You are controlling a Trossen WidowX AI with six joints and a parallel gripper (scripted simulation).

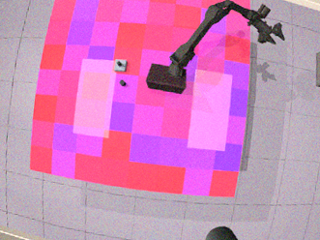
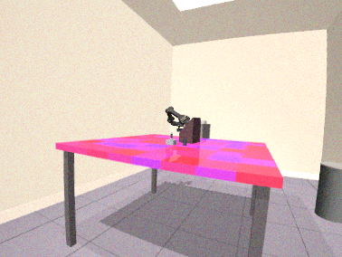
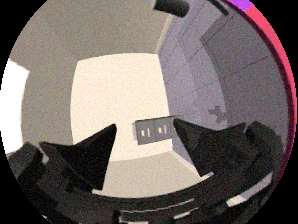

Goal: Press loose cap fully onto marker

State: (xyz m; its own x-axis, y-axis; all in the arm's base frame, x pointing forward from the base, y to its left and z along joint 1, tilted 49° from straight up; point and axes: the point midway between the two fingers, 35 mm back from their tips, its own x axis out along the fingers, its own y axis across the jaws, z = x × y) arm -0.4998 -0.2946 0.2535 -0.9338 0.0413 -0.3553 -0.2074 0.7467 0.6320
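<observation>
My gripper tip is 800 mm short of the dark marker cap, 470 mm to the right of it and 110 mm above it.
</observation>
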